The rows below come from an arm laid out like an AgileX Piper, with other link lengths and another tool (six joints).
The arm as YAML. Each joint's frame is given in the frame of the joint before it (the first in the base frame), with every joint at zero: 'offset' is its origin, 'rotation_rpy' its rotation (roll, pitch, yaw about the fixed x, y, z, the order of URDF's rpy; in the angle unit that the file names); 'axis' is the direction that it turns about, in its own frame. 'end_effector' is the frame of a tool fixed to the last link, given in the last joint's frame.
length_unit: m
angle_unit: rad
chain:
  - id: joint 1
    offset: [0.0, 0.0, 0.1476]
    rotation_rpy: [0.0, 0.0, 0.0]
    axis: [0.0, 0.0, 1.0]
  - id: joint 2
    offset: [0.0, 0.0, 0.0]
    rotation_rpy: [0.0, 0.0, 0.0]
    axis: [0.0, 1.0, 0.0]
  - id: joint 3
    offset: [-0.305, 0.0, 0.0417]
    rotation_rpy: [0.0, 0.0, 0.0]
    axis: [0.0, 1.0, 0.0]
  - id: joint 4
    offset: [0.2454, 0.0, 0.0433]
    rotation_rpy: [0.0, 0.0, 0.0]
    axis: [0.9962, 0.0, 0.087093]
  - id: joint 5
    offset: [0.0, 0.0, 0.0]
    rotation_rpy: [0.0, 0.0, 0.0]
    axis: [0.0, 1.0, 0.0]
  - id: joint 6
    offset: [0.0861, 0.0, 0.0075]
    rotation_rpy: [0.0, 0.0, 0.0]
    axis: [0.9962, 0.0, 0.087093]
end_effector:
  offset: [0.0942, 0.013, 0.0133]
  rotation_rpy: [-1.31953, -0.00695, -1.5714]
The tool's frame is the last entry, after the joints.
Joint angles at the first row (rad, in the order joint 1, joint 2, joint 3, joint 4, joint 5, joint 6):
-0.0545, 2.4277, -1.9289, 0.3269, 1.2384, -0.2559
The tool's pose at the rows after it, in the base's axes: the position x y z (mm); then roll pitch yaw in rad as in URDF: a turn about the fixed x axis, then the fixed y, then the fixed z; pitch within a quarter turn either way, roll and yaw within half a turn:
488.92 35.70 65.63 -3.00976 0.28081 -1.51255
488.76 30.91 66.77 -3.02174 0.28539 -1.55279
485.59 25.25 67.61 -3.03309 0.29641 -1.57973
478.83 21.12 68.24 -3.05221 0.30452 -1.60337
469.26 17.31 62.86 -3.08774 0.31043 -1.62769
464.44 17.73 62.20 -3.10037 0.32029 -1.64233
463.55 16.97 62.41 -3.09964 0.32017 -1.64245
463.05 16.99 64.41 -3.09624 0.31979 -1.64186
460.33 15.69 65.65 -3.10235 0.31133 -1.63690
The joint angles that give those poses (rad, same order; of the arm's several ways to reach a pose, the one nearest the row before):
-0.0545, 2.4277, -1.9289, 0.2914, 1.2384, -0.2170
-0.0660, 2.4260, -1.9289, 0.2962, 1.2451, -0.1907
-0.0818, 2.4171, -1.9106, 0.3074, 1.2464, -0.1868
-0.0942, 2.4005, -1.8760, 0.3152, 1.2464, -0.1844
-0.1059, 2.3935, -1.8348, 0.3197, 1.2464, -0.1844
-0.1097, 2.3834, -1.8071, 0.3311, 1.2409, -0.1844
-0.1115, 2.3798, -1.8006, 0.3312, 1.2378, -0.1868
-0.1115, 2.3730, -1.7954, 0.3312, 1.2362, -0.1868
-0.1115, 2.3663, -1.7891, 0.3203, 1.2423, -0.1868

